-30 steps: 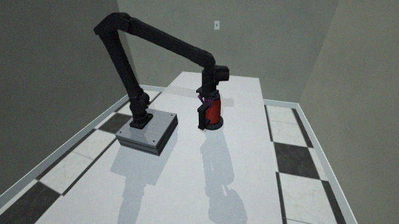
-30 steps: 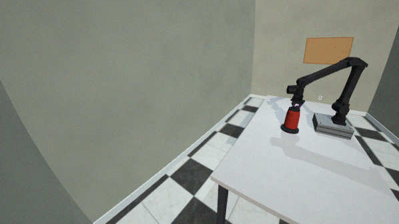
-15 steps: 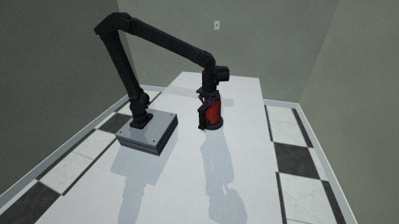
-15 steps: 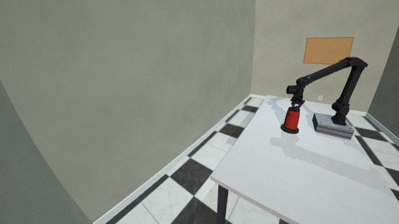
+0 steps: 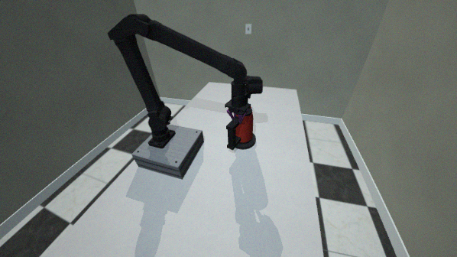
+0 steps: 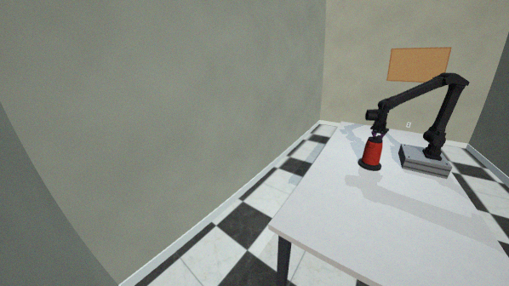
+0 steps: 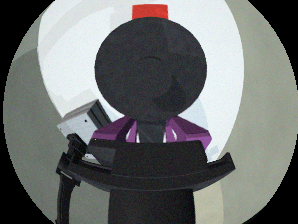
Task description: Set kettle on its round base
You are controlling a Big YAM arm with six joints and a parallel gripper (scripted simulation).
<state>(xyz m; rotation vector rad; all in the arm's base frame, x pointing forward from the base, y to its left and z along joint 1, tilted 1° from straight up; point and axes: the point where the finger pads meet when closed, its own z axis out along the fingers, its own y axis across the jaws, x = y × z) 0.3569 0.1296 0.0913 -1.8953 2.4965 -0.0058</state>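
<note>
Right now the red kettle is 10 mm ahead of my hand, 20 mm to the left of it and 50 mm below it. The rest, counted from my hand: round black base: 20 mm ahead, 60 mm to the left, 160 mm below.
</note>
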